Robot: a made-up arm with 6 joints. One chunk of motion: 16 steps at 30 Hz.
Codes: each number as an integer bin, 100 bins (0 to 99) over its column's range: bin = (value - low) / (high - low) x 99, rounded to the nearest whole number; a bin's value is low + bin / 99 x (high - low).
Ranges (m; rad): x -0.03..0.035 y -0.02..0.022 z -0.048..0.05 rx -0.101..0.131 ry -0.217..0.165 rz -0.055..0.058
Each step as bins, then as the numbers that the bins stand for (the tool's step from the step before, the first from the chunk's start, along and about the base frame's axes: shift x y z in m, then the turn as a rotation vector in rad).
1 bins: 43 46 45 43 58 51
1 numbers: -0.00177 -0.00048 -0.00345 -0.00023 0.00680 0.00321
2 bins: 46 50 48 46 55 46
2 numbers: 0.00020 0.00121 -0.00048 0.00680 -0.00478 -0.00249
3 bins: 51 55 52 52 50 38
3 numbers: 0.00348 0.00333 0.00347 0.02086 -0.02407 -0.01163
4 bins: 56 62 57 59 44 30
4 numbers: 0.00677 0.00630 0.00842 0.03726 -0.04722 -0.02076
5 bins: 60 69 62 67 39 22
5 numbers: 0.00939 0.00927 0.01337 0.05601 -0.06652 -0.02989
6 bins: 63 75 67 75 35 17
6 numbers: 0.01136 0.01182 0.01832 0.07476 -0.08195 -0.03560
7 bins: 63 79 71 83 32 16
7 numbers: 0.01136 0.01352 0.02228 0.09351 -0.09353 -0.03674
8 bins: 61 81 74 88 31 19
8 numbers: 0.01005 0.01436 0.02525 0.10522 -0.09738 -0.03331
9 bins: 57 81 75 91 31 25
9 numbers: 0.00742 0.01436 0.02624 0.11225 -0.09738 -0.02646
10 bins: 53 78 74 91 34 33
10 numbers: 0.00480 0.01309 0.02525 0.11225 -0.08581 -0.01733
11 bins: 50 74 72 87 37 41
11 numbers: 0.00283 0.01139 0.02327 0.10288 -0.07423 -0.00820
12 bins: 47 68 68 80 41 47
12 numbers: 0.00086 0.00885 0.01931 0.08647 -0.05880 -0.00135
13 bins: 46 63 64 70 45 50
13 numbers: 0.00020 0.00673 0.01535 0.06304 -0.04336 0.00207
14 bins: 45 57 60 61 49 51
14 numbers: -0.00045 0.00418 0.01139 0.04195 -0.02793 0.00321
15 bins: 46 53 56 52 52 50
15 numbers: 0.00020 0.00248 0.00743 0.02086 -0.01635 0.00207
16 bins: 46 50 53 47 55 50
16 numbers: 0.00020 0.00121 0.00446 0.00914 -0.00478 0.00207
